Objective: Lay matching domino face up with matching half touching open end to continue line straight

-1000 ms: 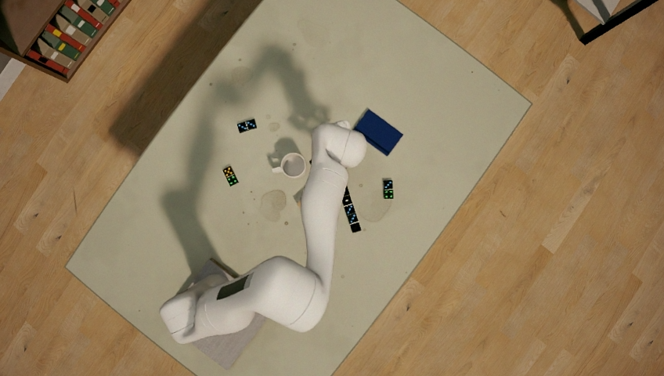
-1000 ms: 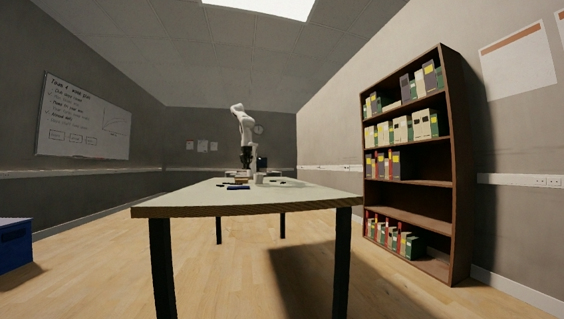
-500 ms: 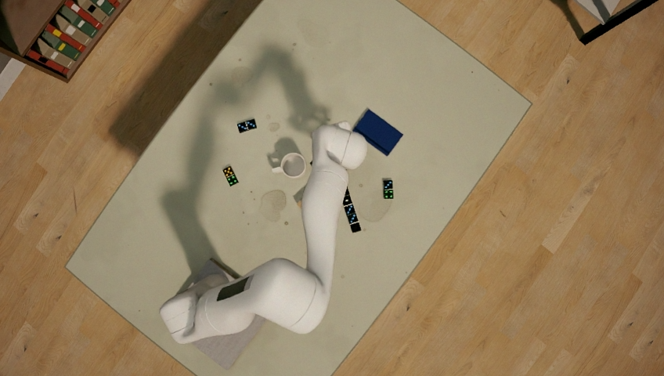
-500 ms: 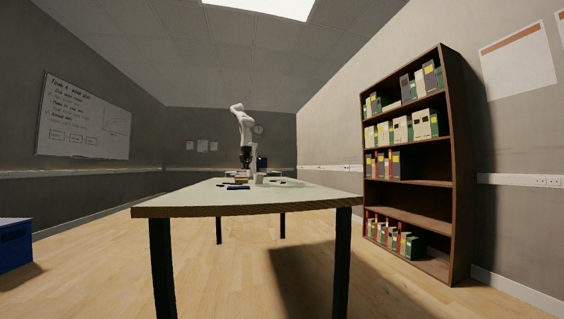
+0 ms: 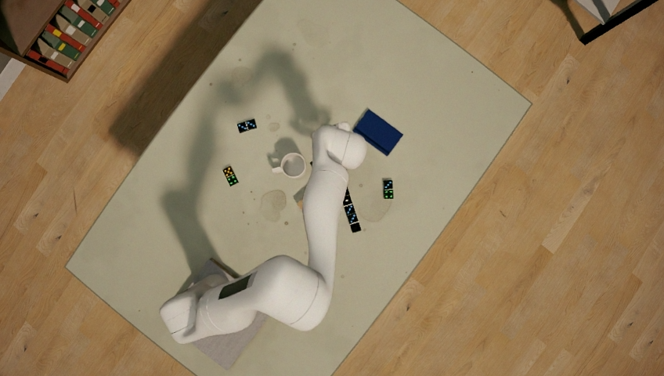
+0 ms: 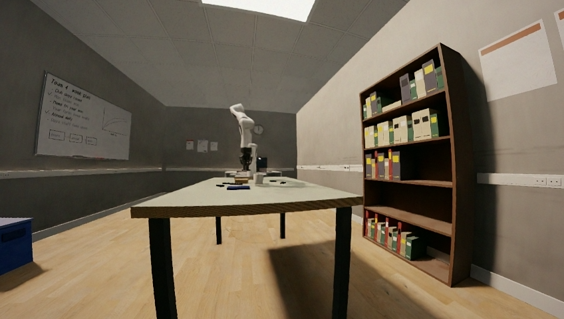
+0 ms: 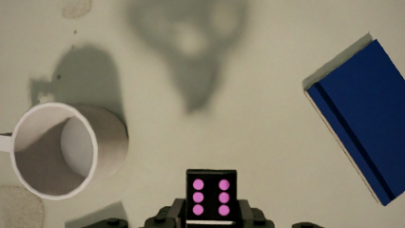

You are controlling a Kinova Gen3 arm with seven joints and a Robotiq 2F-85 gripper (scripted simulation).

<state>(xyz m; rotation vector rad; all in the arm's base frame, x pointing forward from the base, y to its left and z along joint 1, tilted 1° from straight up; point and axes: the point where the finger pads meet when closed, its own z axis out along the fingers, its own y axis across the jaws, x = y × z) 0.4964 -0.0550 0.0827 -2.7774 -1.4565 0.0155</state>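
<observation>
Now: the white mug 80 mm behind my hand, 90 mm to the left of it and 90 mm below it. Also, from my hand: domino 10 mm below; then tan block 130 mm behind, 30 mm to the right, 100 mm below.
</observation>
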